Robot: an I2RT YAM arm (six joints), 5 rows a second.
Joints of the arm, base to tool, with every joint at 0 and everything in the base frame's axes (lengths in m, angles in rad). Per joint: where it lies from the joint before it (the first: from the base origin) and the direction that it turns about. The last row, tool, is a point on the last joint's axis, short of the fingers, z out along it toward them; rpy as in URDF.
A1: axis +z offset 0 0 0.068
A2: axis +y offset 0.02 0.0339 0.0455
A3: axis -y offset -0.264 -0.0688 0
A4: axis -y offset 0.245 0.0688 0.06
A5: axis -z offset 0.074 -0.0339 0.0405
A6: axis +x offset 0.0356 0 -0.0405
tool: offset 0 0 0 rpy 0 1.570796 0
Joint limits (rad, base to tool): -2.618..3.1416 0..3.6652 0..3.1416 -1.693..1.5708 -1.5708..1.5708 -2.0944..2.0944
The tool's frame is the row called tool.
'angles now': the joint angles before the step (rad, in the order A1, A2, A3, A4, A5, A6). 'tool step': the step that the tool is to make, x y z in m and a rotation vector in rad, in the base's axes. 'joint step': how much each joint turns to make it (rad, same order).
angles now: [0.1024 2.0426 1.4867 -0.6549 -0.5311 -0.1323]
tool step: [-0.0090 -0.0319 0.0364 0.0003 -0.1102 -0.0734]
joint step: [-0.0758 -0.1169 -0.0362 0.0264 0.0053 -0.0056]
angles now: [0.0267 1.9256 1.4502 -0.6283 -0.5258 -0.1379]
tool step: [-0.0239 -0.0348 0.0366 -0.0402 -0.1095 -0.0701]
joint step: [-0.0879 -0.1482 -0.0614 0.0041 0.0247 -0.0393]
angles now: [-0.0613 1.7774 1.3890 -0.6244 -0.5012 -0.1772]
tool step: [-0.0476 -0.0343 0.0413 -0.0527 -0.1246 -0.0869]
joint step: [-0.1094 -0.2188 -0.1017 -0.0087 0.0182 -0.0454]
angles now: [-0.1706 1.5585 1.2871 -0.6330 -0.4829 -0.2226]
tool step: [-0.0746 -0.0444 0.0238 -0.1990 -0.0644 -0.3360]
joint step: [-0.1799 -0.2827 -0.1663 -0.0022 0.2348 0.0017]
